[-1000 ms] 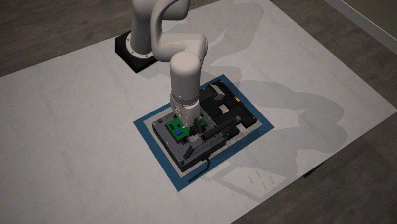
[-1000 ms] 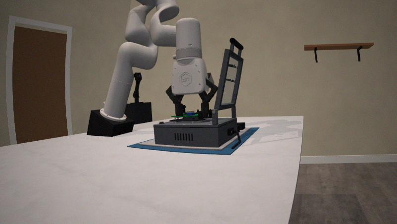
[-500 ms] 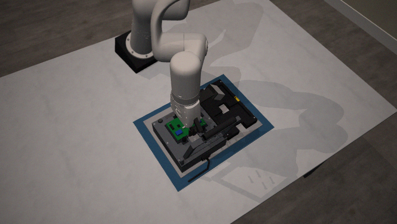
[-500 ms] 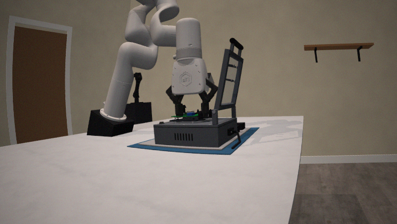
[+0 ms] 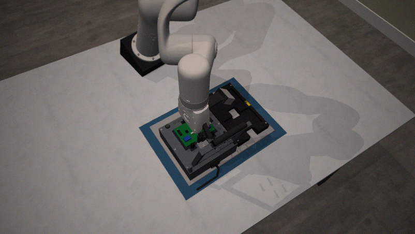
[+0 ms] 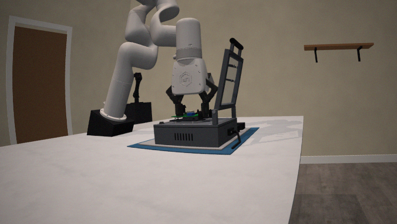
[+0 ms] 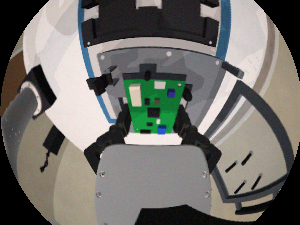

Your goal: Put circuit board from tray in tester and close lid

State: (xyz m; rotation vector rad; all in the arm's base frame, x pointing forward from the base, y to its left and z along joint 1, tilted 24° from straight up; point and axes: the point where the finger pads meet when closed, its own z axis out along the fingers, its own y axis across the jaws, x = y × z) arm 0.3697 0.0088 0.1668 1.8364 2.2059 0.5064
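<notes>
Right now the green circuit board is right at my hand. Round my hand: lid 120 mm ahead, 100 mm above, 30 mm to the left; pin plate 10 mm to the left, 10 mm below; tester 40 mm to the left, 30 mm above, 20 mm ahead.
</notes>
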